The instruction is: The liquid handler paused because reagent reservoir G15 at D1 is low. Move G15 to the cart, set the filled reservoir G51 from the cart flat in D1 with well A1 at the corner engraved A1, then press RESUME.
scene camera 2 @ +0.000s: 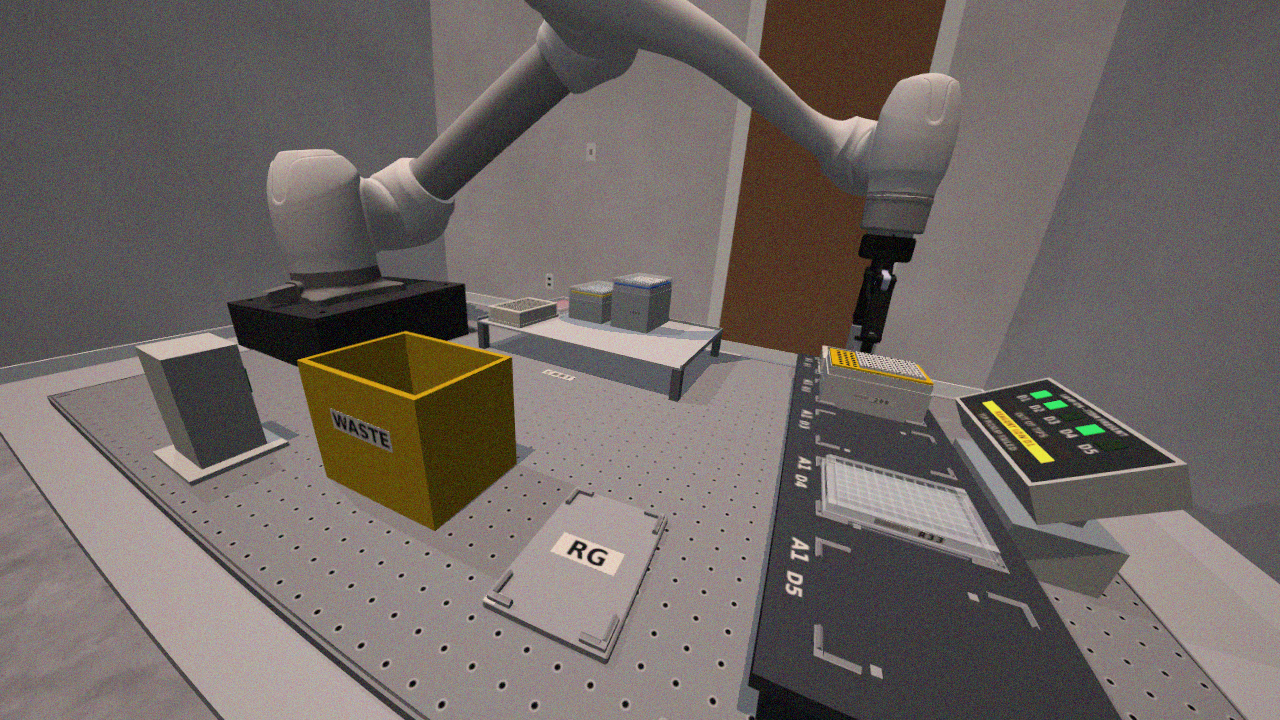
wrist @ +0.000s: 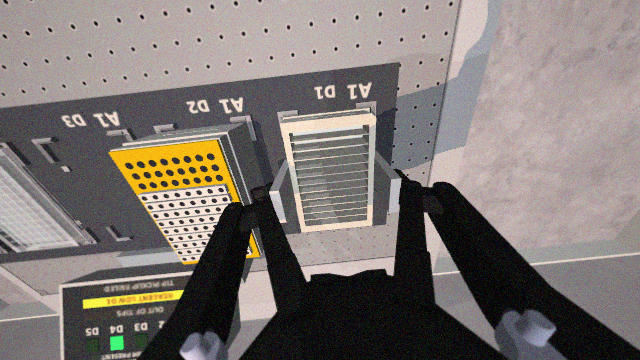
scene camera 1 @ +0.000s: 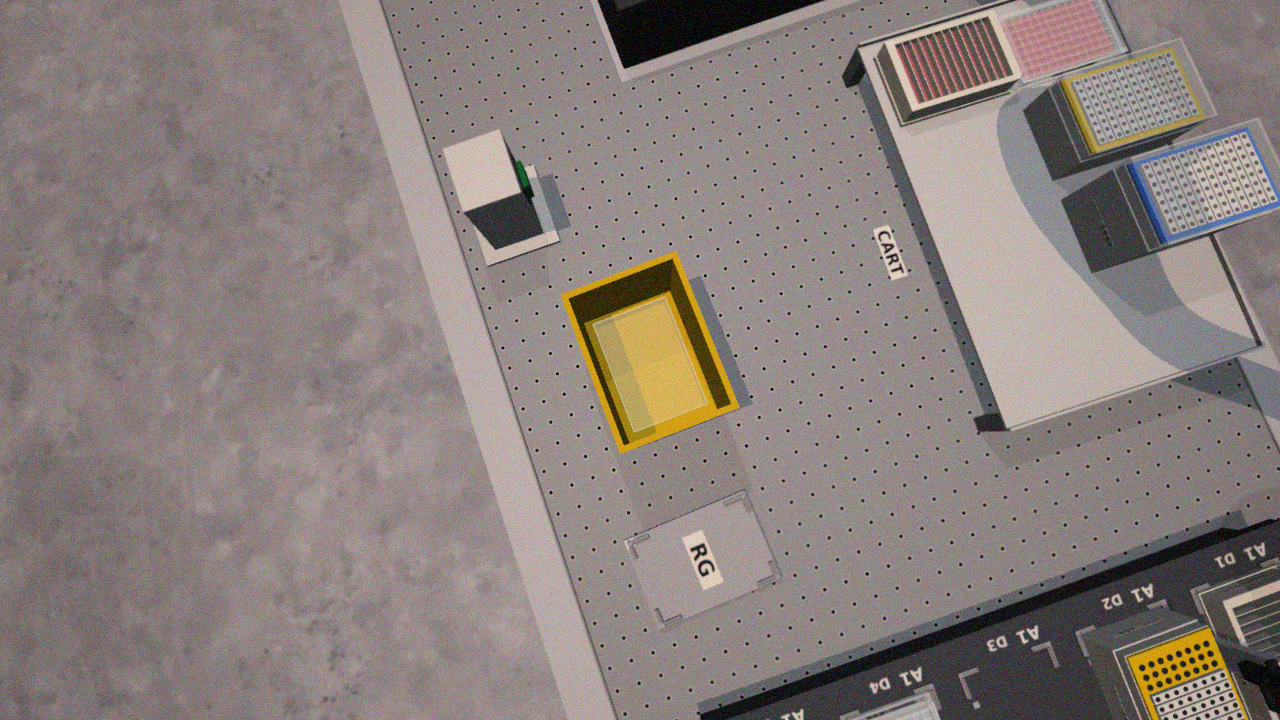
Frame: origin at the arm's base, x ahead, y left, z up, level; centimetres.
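Seen in the pictures: gripper, fingertip midpoint: (wrist: 330, 167) (scene camera 1: 1262, 636); arm's base at its link origin: (scene camera 2: 342, 294).
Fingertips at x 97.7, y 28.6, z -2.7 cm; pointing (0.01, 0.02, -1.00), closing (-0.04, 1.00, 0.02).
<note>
Pixels of each thing's middle, then the offset from my fingertips to it. "pt": a spot on its surface instead.
- low reservoir G15 at the middle of its body: (wrist: 331, 175) (scene camera 1: 1273, 645) dx +0.6, dy +0.0, dz +0.9 cm
- cart at the middle of its body: (scene camera 1: 1038, 200) (scene camera 2: 604, 337) dx -48.8, dy -2.4, dz -3.4 cm
- cream trough with reddish liquid, body centre: (scene camera 1: 947, 68) (scene camera 2: 524, 311) dx -64.9, dy -9.3, dz +0.9 cm
- display panel at a spot on its surface: (scene camera 2: 1074, 447) pt dx +15.7, dy -29.7, dz +6.1 cm
- white-topped box at the middle of its body: (scene camera 1: 497, 195) (scene camera 2: 205, 400) dx -66.2, dy -60.0, dz -0.2 cm
- yellow-topped tip box at the middle of its body: (wrist: 212, 196) (scene camera 1: 1171, 697) (scene camera 2: 871, 382) dx +1.1, dy -12.4, dz +2.5 cm
- clear plate at the middle of its body: (scene camera 2: 898, 502) (wrist: 13, 206) dx +1.8, dy -37.1, dz +0.0 cm
- pink plate at the middle of its body: (scene camera 1: 1057, 38) (scene camera 2: 561, 305) dx -65.0, dy +4.2, dz +0.0 cm
- yellow-rimmed box at the middle of its body: (scene camera 1: 1130, 100) (scene camera 2: 600, 291) dx -54.2, dy +4.3, dz +5.1 cm
- blue-rimmed box at the middle of its body: (scene camera 1: 1203, 185) (scene camera 2: 644, 283) dx -43.4, dy +4.4, dz +8.4 cm
- yellow WASTE bin at the middle of its body: (scene camera 1: 649, 359) (scene camera 2: 417, 418) dx -44.1, dy -49.5, dz +0.1 cm
- pad RG at the middle of its body: (scene camera 2: 587, 553) (scene camera 1: 702, 559) dx -22.0, dy -50.3, dz -6.0 cm
The low reservoir G15 (wrist: 371, 200) (scene camera 1: 1253, 612), a cream trough with parallel ribs, sits level in slot D1 near the engraved A1. My gripper (wrist: 330, 167) (scene camera 2: 866, 343) is shut on it, with one pad against each long side; its label does not show. On the cart (scene camera 1: 1011, 358) (scene camera 2: 689, 337), a cream trough with reddish liquid (scene camera 1: 957, 62) stands at the far end, also in the scene camera 2 view (scene camera 2: 523, 311); its label is not readable. The display panel (scene camera 2: 1074, 447) (wrist: 135, 300) shows a yellow "REAGENT LOW D1" line. A white-topped box (scene camera 1: 483, 174) (scene camera 2: 201, 402) carries a green part on its side.
A yellow-topped tip box (wrist: 172, 150) (scene camera 2: 877, 394) stands in D2, close beside my left finger. A clear plate (scene camera 2: 904, 501) sits in D4. A pink plate (scene camera 1: 1060, 35), a yellow-rimmed box (scene camera 1: 1136, 98) and a blue-rimmed box (scene camera 1: 1203, 183) stand on the cart. The yellow WASTE bin (scene camera 2: 465, 447) stands near pad RG (scene camera 2: 546, 600).
</note>
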